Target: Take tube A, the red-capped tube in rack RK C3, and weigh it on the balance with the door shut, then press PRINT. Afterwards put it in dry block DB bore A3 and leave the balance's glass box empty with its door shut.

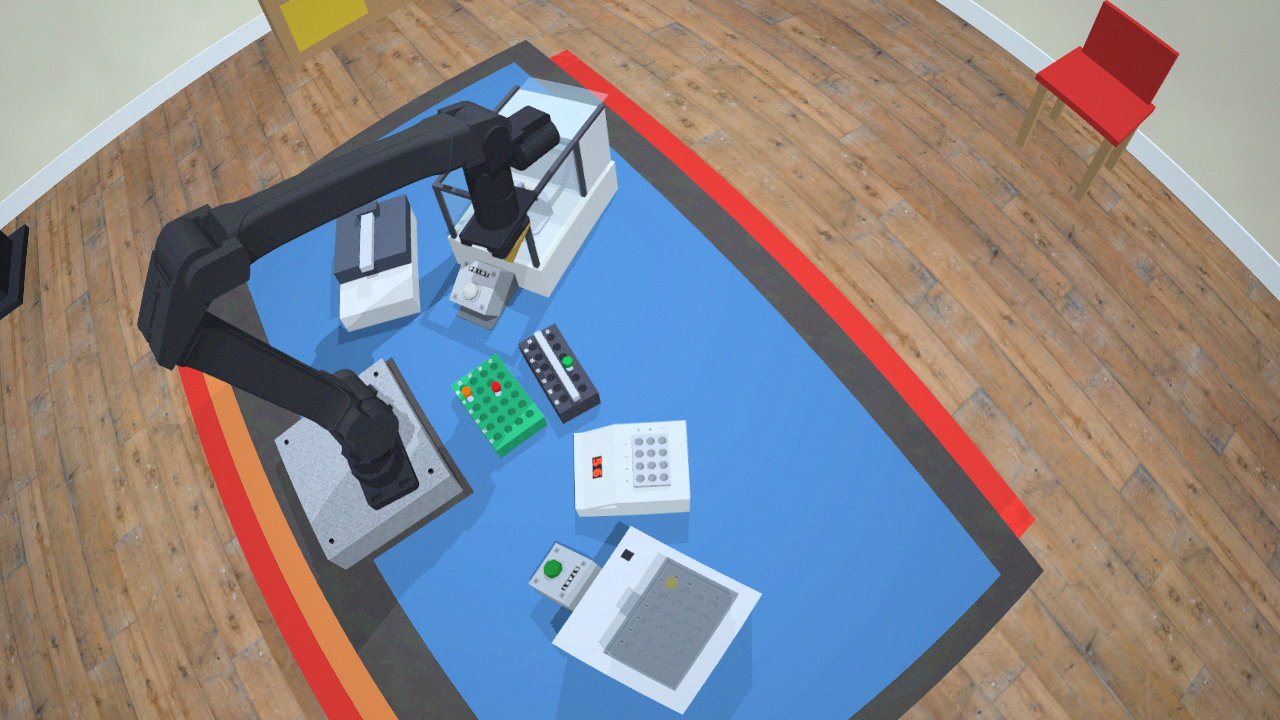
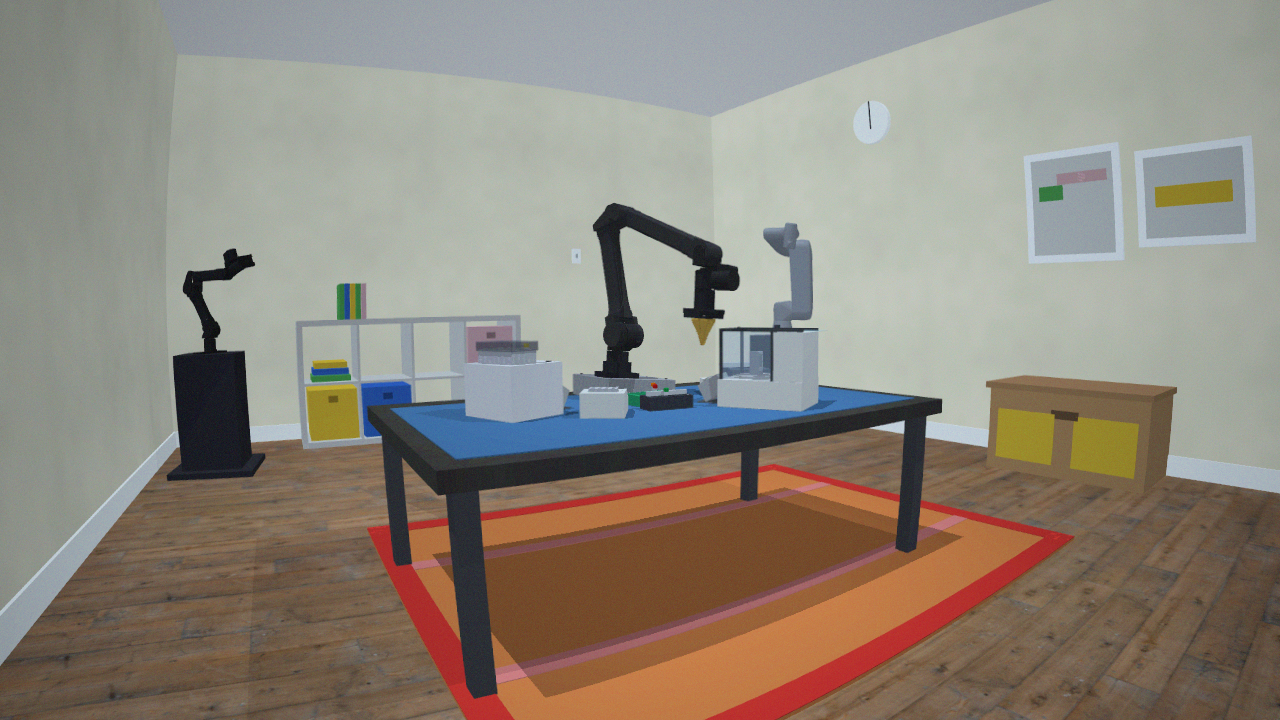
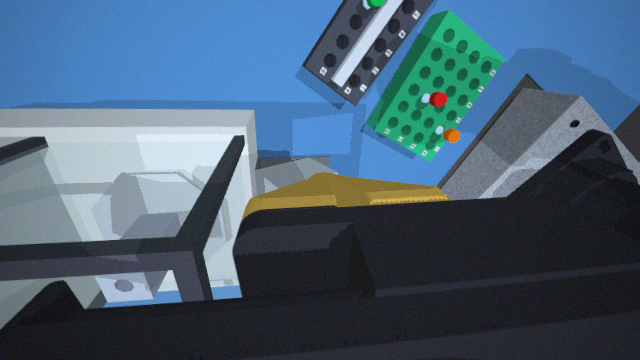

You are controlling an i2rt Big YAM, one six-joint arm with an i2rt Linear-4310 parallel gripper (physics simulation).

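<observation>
The red-capped tube (image 1: 495,387) (image 3: 438,99) stands in the green rack (image 1: 503,446) (image 3: 452,22). The balance (image 1: 581,234) (image 2: 794,367) (image 3: 200,117) has a dark-framed glass box; I cannot tell whether its door is fully shut. A pale holder (image 3: 125,285) with an empty-looking hole shows through the glass. The grey console (image 1: 490,300) with a round white button (image 1: 470,291) stands beside the balance. My gripper (image 1: 512,258) (image 2: 702,342) is shut and empty, pointing down beside the glass box, near the console. The white dry block (image 1: 587,494) (image 2: 602,404) shows a red display and a grid of empty-looking bores.
An orange-capped tube (image 1: 466,391) (image 3: 452,135) is also in the green rack. A dark rack (image 1: 586,404) with a green-capped tube (image 1: 567,360) stands beside it. A dark-lidded white device (image 1: 380,300) is left of the console. A large white unit (image 1: 581,631) and a green-button console (image 1: 563,586) stand beyond the dry block.
</observation>
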